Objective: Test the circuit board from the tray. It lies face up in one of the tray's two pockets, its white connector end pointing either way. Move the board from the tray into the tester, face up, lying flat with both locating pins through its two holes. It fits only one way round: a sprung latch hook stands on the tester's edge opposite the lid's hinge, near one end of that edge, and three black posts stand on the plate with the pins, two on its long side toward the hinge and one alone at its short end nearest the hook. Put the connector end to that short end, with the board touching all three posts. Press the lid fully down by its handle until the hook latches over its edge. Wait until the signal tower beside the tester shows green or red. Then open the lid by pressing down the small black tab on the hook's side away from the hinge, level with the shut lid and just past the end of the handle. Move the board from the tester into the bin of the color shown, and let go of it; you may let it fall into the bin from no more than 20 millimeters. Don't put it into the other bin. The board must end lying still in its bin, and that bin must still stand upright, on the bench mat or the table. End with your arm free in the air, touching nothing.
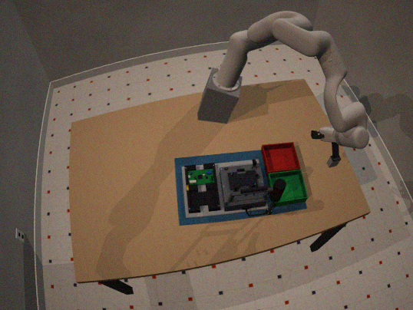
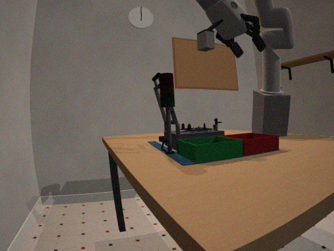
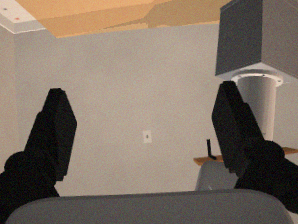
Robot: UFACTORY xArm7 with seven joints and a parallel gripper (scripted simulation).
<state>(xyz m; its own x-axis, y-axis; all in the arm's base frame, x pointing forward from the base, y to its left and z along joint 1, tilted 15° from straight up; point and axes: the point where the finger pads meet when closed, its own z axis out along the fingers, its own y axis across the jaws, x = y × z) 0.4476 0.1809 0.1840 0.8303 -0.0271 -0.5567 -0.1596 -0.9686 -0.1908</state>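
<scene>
My gripper is now 15 cm past the green circuit board, 47 cm to the left of it and 27 cm above it. From my hand the other things lie so: green bin: 5 cm ahead, 14 cm to the right, 28 cm below; then red bin: 9 cm behind, 10 cm to the right, 28 cm below; then latch hook: 9 cm behind, 25 cm to the right, 20 cm below.
</scene>
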